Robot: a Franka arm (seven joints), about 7 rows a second.
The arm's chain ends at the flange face. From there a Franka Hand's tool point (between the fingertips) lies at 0.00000 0.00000 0.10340 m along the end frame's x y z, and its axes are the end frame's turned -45 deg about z.
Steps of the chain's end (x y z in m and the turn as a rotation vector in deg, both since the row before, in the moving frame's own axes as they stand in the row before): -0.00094 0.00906 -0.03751 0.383 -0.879 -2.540; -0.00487 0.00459 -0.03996 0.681 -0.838 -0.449; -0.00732 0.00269 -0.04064 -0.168 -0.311 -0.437; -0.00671 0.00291 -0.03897 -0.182 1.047 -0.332; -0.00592 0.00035 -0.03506 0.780 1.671 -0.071; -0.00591 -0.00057 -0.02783 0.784 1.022 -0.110; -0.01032 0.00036 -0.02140 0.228 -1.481 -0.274
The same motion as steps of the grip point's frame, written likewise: -0.00774 0.00415 -0.03752 0.892 -0.351 -2.540; -0.00690 -0.00214 -0.03998 1.074 -0.111 -0.449; -0.00769 -0.00345 -0.04064 0.101 -0.339 -0.437; -0.00569 -0.00112 -0.03899 -0.869 0.612 -0.332; -0.00131 -0.00280 -0.03511 -0.630 1.733 -0.071; -0.00147 -0.00428 -0.02786 -0.168 1.277 -0.110; -0.00916 -0.00922 -0.02144 1.208 -0.886 -0.274
